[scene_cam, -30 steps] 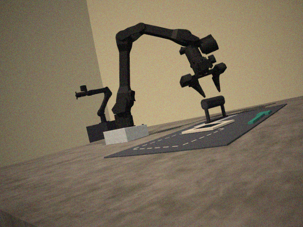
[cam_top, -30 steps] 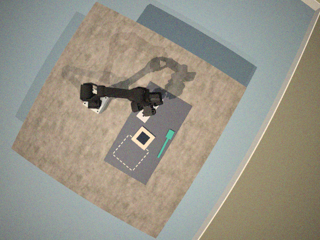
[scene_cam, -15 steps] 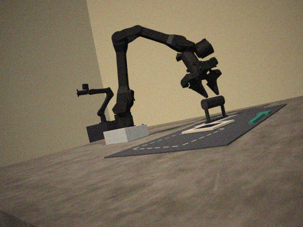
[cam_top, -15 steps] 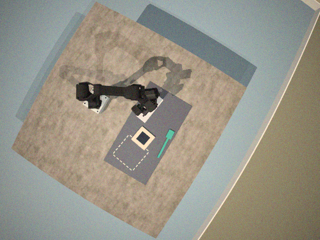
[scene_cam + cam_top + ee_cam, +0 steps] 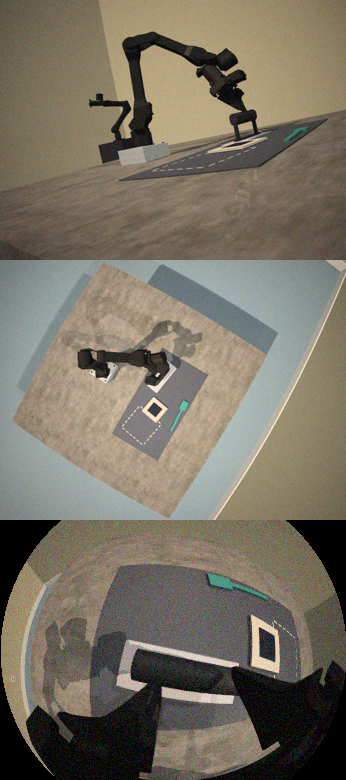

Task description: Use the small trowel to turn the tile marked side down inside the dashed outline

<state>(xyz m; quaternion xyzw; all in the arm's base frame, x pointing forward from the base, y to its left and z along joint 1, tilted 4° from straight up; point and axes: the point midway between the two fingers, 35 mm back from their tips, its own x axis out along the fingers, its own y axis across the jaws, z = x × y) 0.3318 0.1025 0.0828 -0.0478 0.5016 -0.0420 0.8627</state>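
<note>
My gripper tip is 180 mm to the left of the dark mat, 110 mm above it and 40 mm short of it. Also, from my gripper tip: tile 220 mm to the right, 90 mm below, 30 mm ahead; green trowel 180 mm to the right, 180 mm ahead, 90 mm below.
</note>
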